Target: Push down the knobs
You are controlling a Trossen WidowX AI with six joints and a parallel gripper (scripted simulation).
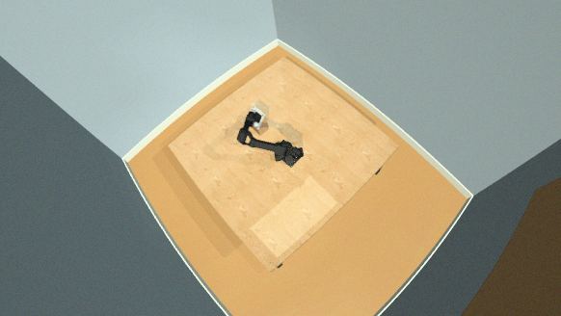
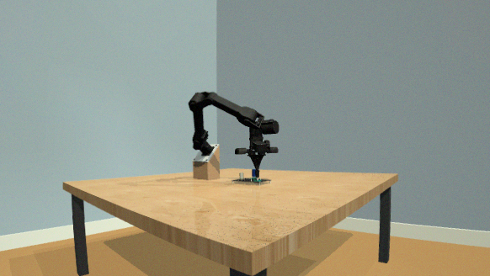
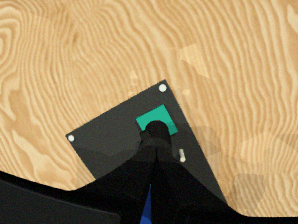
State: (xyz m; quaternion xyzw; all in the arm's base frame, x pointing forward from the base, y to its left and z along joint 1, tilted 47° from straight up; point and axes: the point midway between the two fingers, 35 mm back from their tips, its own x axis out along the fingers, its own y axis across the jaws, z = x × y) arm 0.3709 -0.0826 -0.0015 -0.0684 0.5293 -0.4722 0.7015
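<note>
Right now the black knob is 1 cm below my gripper tip. From my gripper tip the other things lie so: green potentiometer (3 cm below); then blue knob (4 cm behind, 3 cm to the left, 2 cm below).
</note>
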